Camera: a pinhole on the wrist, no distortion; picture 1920 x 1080 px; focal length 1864.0 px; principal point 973.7 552.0 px. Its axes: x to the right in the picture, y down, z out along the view. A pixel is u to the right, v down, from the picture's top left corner.
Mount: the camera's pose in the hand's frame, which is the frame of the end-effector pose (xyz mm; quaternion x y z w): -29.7 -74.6 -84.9 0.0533 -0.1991 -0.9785 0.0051
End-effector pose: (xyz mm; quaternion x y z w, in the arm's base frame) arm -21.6 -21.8 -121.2 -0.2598 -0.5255 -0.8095 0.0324
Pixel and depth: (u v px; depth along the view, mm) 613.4 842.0 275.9
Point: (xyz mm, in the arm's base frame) 55.7 143.7 -69.1
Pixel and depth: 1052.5 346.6 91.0
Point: 3.5 -23.1 -167.7
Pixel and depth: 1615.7 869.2 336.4
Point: 225.1 140.7 -130.7
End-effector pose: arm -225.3 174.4 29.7 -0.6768 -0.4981 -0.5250 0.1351
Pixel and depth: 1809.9 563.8 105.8
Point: -245.9 149.2 -59.9
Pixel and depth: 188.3 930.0 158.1
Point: -213.7 259.5 -0.3
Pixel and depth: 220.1 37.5 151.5
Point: -180.7 201.9 33.3
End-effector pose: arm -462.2 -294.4 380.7 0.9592 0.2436 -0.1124 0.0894
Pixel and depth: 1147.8 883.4 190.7
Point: -553.5 -319.9 297.7
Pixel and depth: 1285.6 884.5 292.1
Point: -595.4 -379.3 218.4
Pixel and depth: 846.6 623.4 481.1
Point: -519.5 -482.5 53.8
